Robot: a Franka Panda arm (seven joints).
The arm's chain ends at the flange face. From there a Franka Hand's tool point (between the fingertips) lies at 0.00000 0.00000 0.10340 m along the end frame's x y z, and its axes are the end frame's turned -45 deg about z.
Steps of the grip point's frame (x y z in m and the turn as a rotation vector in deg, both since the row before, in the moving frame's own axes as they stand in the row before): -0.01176, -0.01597, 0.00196, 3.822, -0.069, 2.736; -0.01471, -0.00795, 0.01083, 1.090, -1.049, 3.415; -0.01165, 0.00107, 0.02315, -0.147, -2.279, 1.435; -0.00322, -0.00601, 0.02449, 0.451, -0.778, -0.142; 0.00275, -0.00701, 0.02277, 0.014, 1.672, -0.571; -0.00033, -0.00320, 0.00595, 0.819, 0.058, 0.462; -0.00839, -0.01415, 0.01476, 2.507, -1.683, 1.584
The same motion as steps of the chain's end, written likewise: -0.01476, 0.00193, 0.00219, 2.654, -2.751, 2.736; -0.01330, 0.00491, 0.01087, 0.029, -1.513, 3.415; -0.00472, 0.00593, 0.02323, -1.715, -1.508, 1.435; -0.00496, -0.00239, 0.02450, -0.231, -0.869, -0.142; -0.00512, -0.00474, 0.02281, 1.192, 1.172, -0.571; -0.00153, -0.00091, 0.00596, 0.620, -0.538, 0.462; -0.01061, -0.00295, 0.01490, 0.583, -2.963, 1.584
